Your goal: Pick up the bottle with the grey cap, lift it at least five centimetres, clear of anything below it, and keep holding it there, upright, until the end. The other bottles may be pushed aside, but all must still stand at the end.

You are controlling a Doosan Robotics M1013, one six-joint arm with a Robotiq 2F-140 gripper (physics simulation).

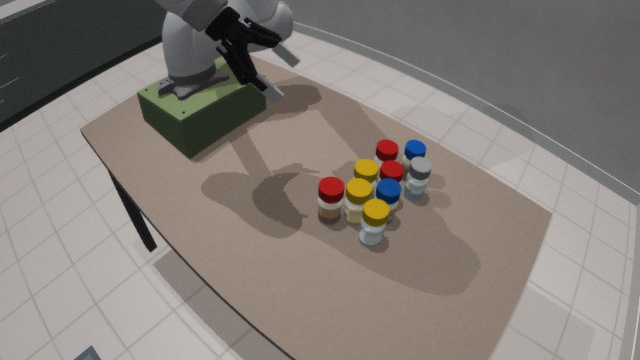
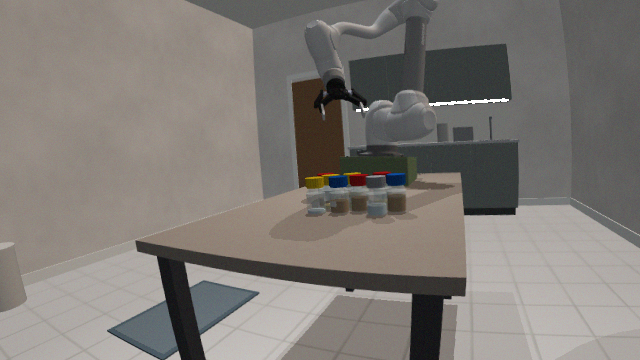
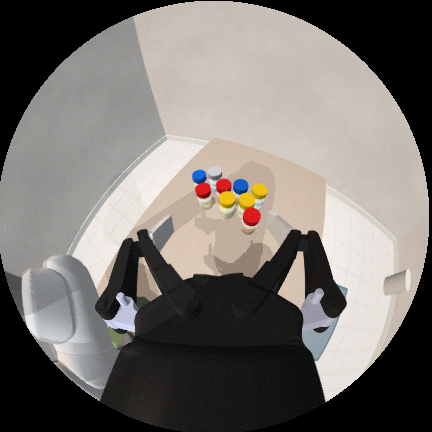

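Pixels of known places: gripper, fingertip midpoint: (image 1: pixel 288 79) (image 2: pixel 344 116) (image 3: pixel 219 221); arm's base, link origin: (image 1: pixel 193 81) (image 2: pixel 381 157).
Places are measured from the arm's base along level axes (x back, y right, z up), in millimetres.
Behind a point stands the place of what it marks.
Note:
The bottle with the grey cap (image 1: pixel 417 178) {x -704, y -186, z -38 mm} (image 2: pixel 376 195) {x -719, y -220, z -63 mm} (image 3: pixel 215 176) {x -671, y -192, z -20 mm} stands upright on the table (image 1: pixel 240 260) {x -552, y 224, z -121 mm} (image 2: pixel 240 240) {x -1004, y -1, z -121 mm} (image 3: pixel 295 185) {x -926, y 103, z -121 mm}, at the edge of the bottle group on the side away from the robot base. A blue-capped bottle (image 1: pixel 414 154) {x -659, y -230, z -19 mm} (image 2: pixel 396 193) {x -674, y -262, z -65 mm} (image 3: pixel 199 178) {x -631, y -236, z -17 mm} stands close beside it, and a red-capped bottle (image 1: pixel 391 172) {x -659, y -133, z -16 mm} (image 2: pixel 359 193) {x -679, y -155, z -65 mm} (image 3: pixel 223 188) {x -635, y -133, z -16 mm} is on another side. My gripper (image 1: pixel 286 75) {x -448, y -19, z 176 mm} (image 2: pixel 343 114) {x -448, y -19, z 176 mm} (image 3: pixel 219 221) {x -448, y -19, z 176 mm} is wide open and empty, high above the table near the base, well apart from the bottles.
Several other upright bottles with yellow, red and blue caps stand close together, including a front yellow-capped one (image 1: pixel 374 221) {x -718, y -5, z -24 mm} (image 2: pixel 315 195) {x -727, y -41, z -64 mm} (image 3: pixel 259 195) {x -679, y -16, z -20 mm} and an outer red-capped one (image 1: pixel 330 199) {x -613, y 15, z -29 mm} (image 3: pixel 250 220) {x -575, y 1, z -16 mm}. The green base block (image 1: pixel 200 120) {x -184, y 78, z -19 mm} (image 2: pixel 407 167) {x -162, y -168, z -40 mm} carries the arm.

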